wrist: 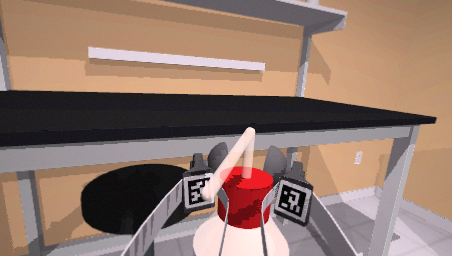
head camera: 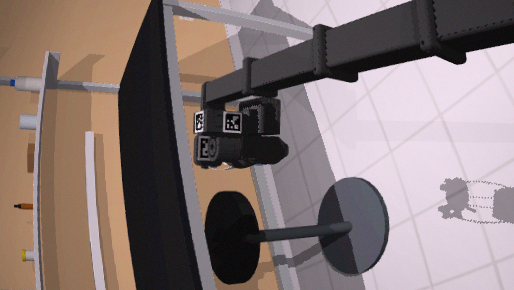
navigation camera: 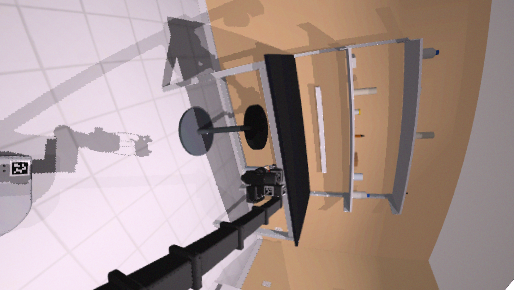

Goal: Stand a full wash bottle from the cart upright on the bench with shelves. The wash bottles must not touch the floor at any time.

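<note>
My gripper point(wrist: 246, 162) is shut on the red cap of a wash bottle point(wrist: 245, 200), which has a pale body and a bent pale spout. The bottle hangs about upright; its lower part is hidden. The bench with shelves point(head camera: 150, 150) point(navigation camera: 292, 150) point(wrist: 150, 112) has a black top and lies ahead of the gripper. The bottle is in front of the bench's front edge, and its cap appears below the edge in the wrist view. In the head and navigation views the wrist hides most of the bottle. The cart does not show.
A round black stool point(head camera: 232, 237) point(navigation camera: 256, 127) point(wrist: 130, 200) stands at the bench front, left of the bottle in the wrist view. Bottles and small containers stand on the lower shelf point(navigation camera: 349, 150) point(wrist: 280, 12) and upper shelf point(navigation camera: 407, 125). A bench leg point(wrist: 392, 195) is at the right.
</note>
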